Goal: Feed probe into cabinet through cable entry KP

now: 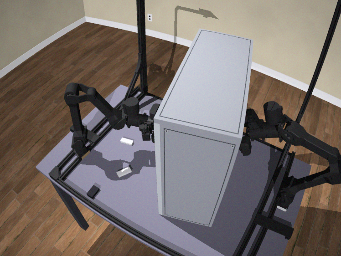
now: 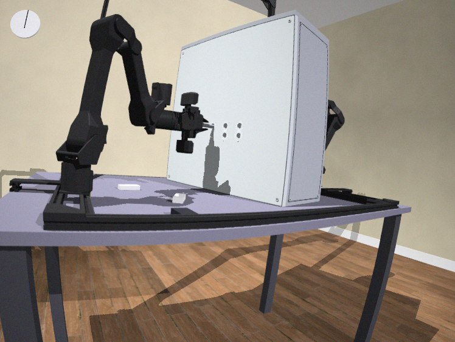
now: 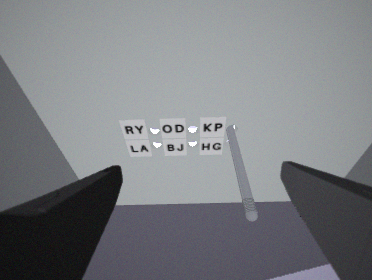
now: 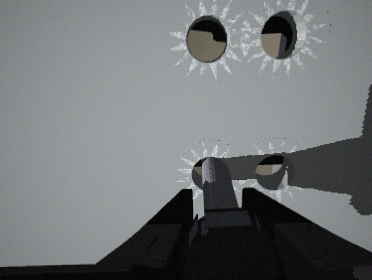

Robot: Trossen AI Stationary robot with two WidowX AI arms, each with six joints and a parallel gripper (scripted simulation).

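The probe is 100 mm to the left of my right hand. Also, from my right hand: black block (300 mm ahead, 250 mm to the right, 200 mm below).
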